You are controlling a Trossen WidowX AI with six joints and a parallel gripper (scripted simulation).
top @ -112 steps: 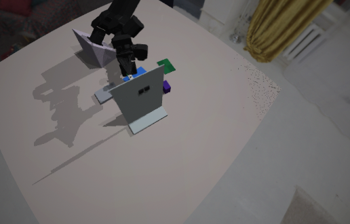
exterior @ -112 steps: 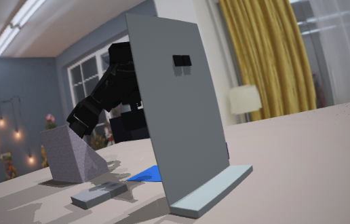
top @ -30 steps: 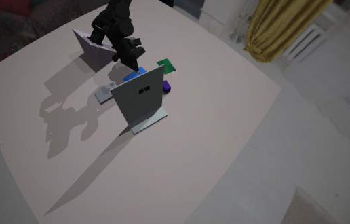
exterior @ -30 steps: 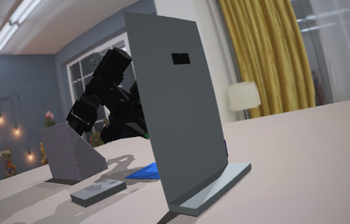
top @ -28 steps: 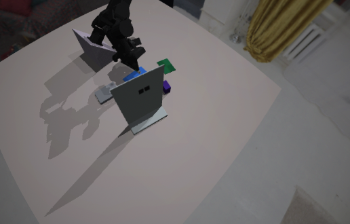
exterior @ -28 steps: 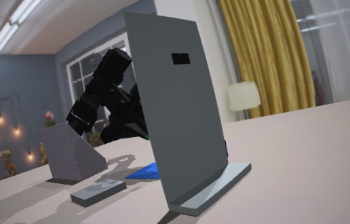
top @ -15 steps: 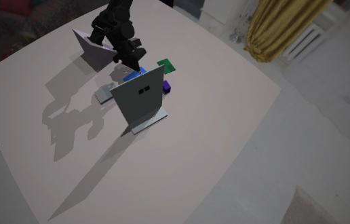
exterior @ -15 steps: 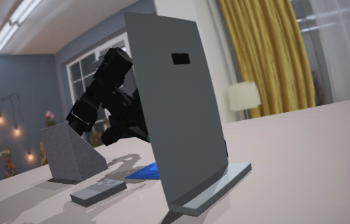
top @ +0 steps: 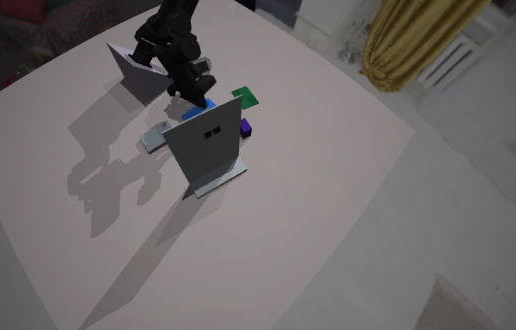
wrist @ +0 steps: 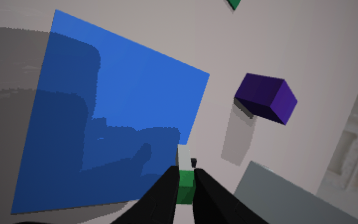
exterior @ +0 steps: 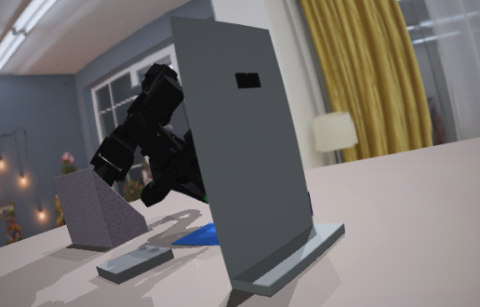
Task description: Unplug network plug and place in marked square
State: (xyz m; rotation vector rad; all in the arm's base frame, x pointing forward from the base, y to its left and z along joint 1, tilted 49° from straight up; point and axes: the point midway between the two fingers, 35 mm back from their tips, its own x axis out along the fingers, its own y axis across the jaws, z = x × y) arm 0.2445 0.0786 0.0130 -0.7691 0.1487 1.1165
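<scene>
Now: the blue marked square 10 mm behind my gripper tip and 60 mm below it. The rest, counted from my gripper tip: green network plug: right at my gripper tip; flat grey plate: 40 mm behind, 160 mm to the right, 50 mm below; purple block: 120 mm ahead, 60 mm to the left, 40 mm below.
</scene>
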